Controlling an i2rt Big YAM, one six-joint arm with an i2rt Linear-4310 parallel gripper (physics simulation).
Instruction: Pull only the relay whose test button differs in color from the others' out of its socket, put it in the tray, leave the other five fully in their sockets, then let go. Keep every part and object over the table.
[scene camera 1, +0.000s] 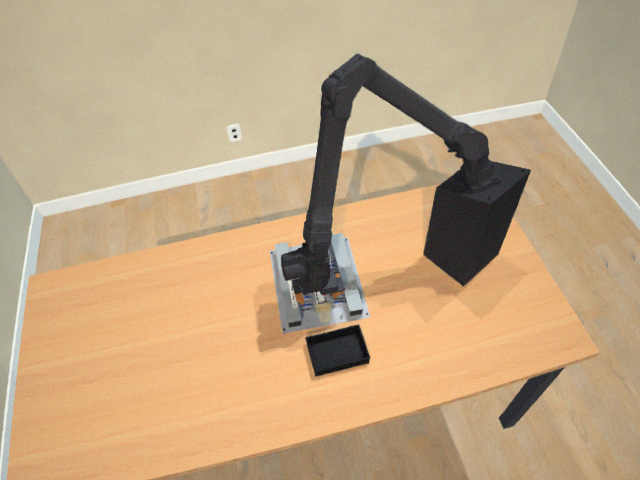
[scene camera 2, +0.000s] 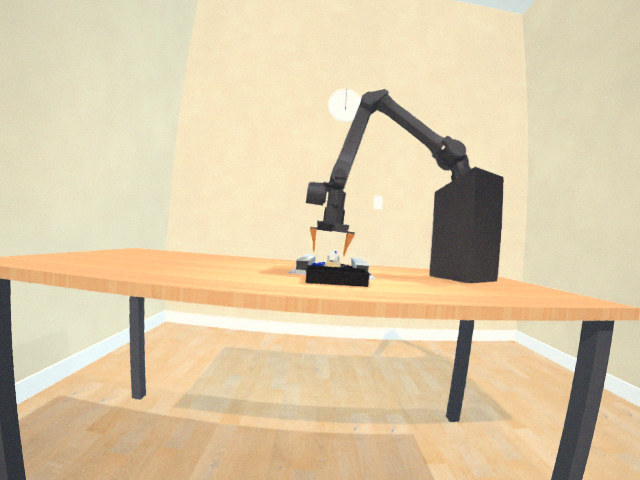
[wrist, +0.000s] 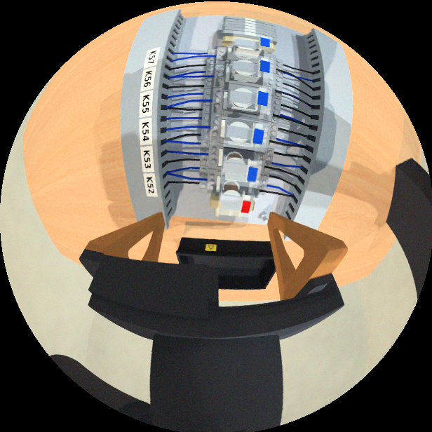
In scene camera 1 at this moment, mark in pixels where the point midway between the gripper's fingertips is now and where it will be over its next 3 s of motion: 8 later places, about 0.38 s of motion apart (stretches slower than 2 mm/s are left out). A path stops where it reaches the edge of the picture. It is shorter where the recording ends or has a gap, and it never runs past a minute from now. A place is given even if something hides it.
My gripper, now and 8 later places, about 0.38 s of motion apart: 317, 300; 322, 298; 324, 297; 321, 297; 321, 298; 320, 299; 322, 296; 323, 293; 323, 286
